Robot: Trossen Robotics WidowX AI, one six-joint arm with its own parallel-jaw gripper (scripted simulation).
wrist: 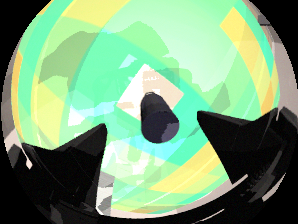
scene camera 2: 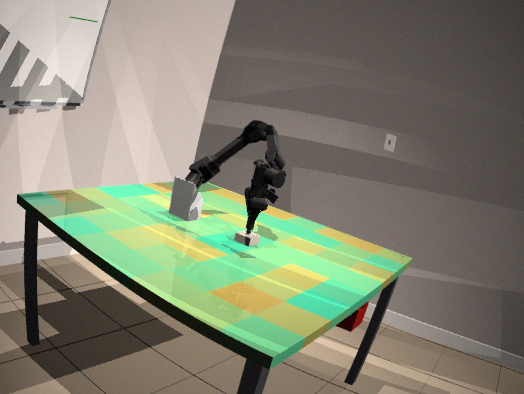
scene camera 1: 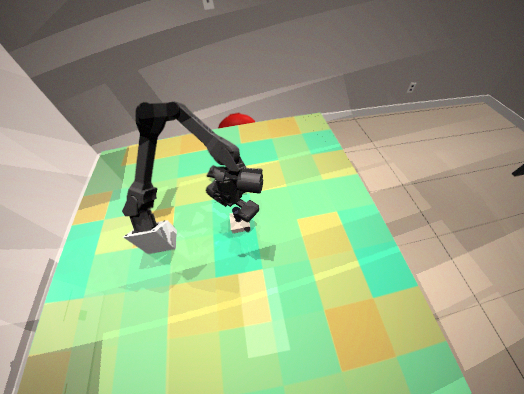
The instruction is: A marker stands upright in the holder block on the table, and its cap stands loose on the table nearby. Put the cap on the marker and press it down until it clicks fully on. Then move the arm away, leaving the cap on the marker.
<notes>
My gripper is open, holding nothing. Also in view: a dark cap.
My gripper also shows in the wrist view and in scene camera 2.
</notes>
